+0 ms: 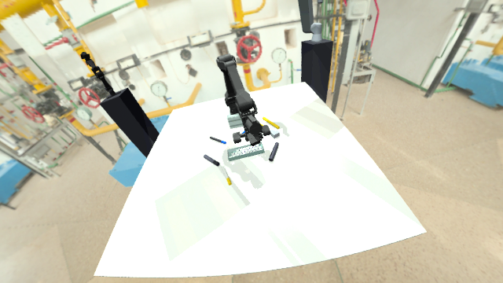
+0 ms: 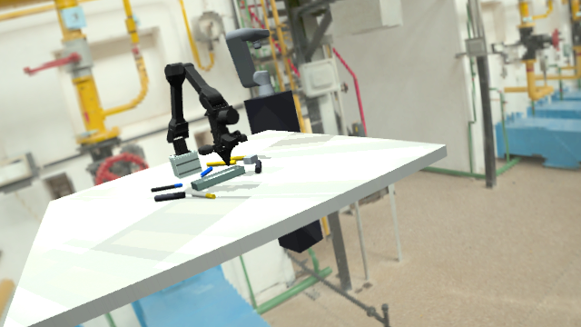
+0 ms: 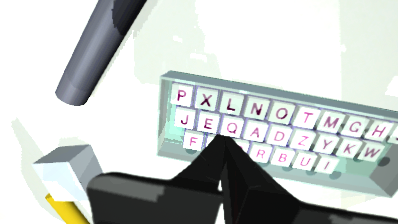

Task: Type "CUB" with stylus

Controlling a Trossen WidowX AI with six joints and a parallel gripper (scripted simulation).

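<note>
My gripper tip is 160 mm past the blue stylus, 40 mm to the left of it and 30 mm above it. The rest, counted from my gripper tip: grey block 150 mm to the left, 80 mm behind, 30 mm below; yellow-tipped pin 180 mm to the right, 120 mm ahead, 30 mm below.
</note>
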